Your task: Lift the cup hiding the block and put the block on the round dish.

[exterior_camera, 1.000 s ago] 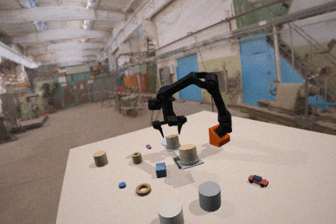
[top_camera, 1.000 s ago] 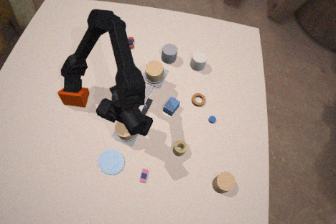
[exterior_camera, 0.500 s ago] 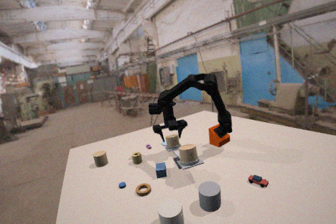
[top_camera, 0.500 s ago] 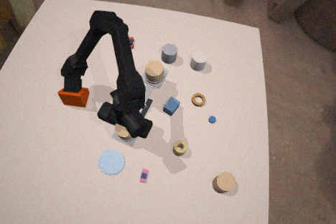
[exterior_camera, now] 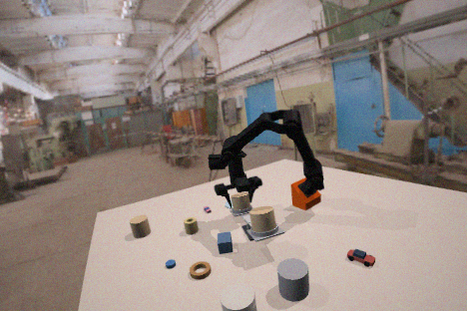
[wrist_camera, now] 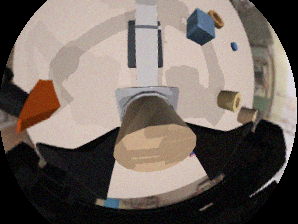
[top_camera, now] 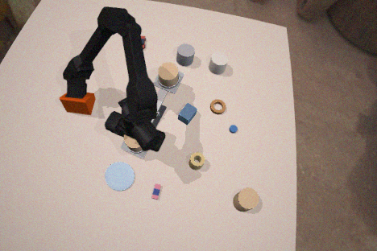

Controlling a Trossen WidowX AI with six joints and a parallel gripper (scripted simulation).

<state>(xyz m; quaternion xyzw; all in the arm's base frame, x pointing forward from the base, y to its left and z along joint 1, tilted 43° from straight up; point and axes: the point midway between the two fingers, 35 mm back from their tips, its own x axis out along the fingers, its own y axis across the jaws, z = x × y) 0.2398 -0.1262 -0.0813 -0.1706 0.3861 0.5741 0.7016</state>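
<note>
Now: the pale-green block 1 cm below my gripper tip. The rest, counted from my gripper tip: light blue round dish 11 cm to the right, 5 cm behind, 4 cm below; then pink-and-blue piece 16 cm to the right, 8 cm ahead, 4 cm below; then yellow ring 21 cm ahead, 5 cm to the right, 2 cm below.
</note>
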